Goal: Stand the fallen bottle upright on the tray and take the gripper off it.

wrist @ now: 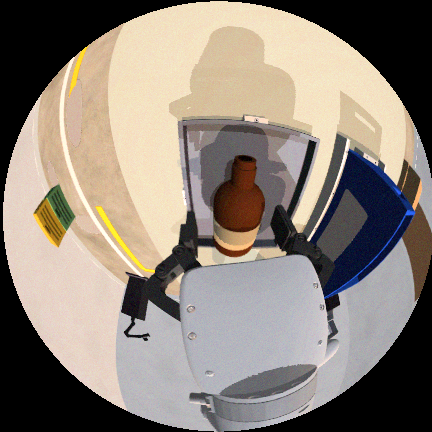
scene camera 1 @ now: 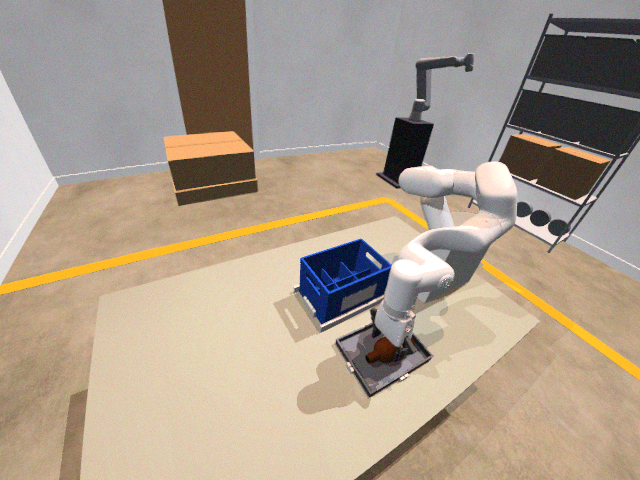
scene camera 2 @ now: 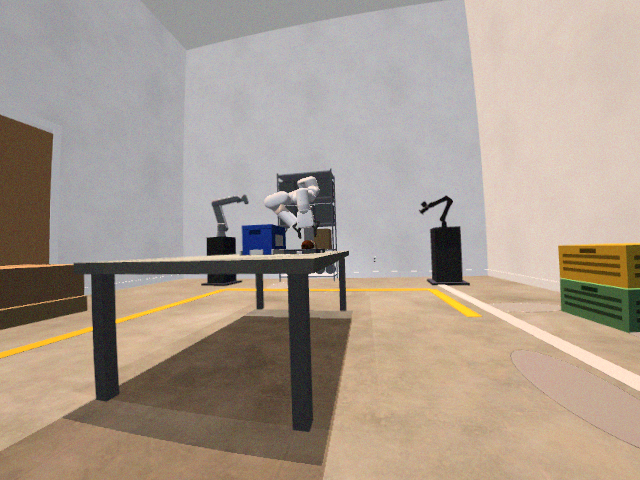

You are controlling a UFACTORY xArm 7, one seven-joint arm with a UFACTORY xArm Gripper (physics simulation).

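Where they show: gripper, fingertip midpoint: point(wrist: 235, 217) point(scene camera 1: 386, 347) point(scene camera 2: 307, 237); arm's base at its link origin: point(scene camera 2: 296, 226).
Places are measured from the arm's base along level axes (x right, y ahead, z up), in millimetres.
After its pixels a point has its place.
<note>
The brown bottle point(scene camera 1: 382, 352) @(z -140, x -227, y 436 mm) point(scene camera 2: 307, 244) @(z -154, x -233, y 456 mm) point(wrist: 240, 202) @(z -135, x -220, y 433 mm) with a cream label lies on its side on the grey tray point(scene camera 1: 374, 379) @(z -200, x -267, y 477 mm) point(wrist: 294, 155) @(z -200, x -135, y 485 mm). In the wrist view its neck points away from the gripper and its base is nearest the gripper's body. My gripper point(scene camera 1: 387, 344) @(z -112, x -227, y 431 mm) point(scene camera 2: 308, 233) @(z -112, x -227, y 431 mm) point(wrist: 235, 217) @(z -112, x -227, y 431 mm) is open, over the tray, with one finger on each side of the bottle's body. In the wrist view a gap shows between the bottle and each finger. In scene camera 1 the gripper hides the bottle's base end.
A blue divided crate point(scene camera 1: 316, 298) @(z -118, x 18, y 543 mm) point(scene camera 2: 258, 239) @(z -116, x 38, y 546 mm) point(wrist: 382, 220) @(z -59, x -39, y 493 mm) stands close beside the tray, on a low pale-edged base point(scene camera 1: 337, 322) @(z -193, x -50, y 488 mm). Both rest on the table point(scene camera 1: 196, 372) @(z -206, x -49, y 951 mm) point(scene camera 2: 196, 266) @(z -222, x -136, y 1227 mm). The table's edge runs past the tray's other side.
</note>
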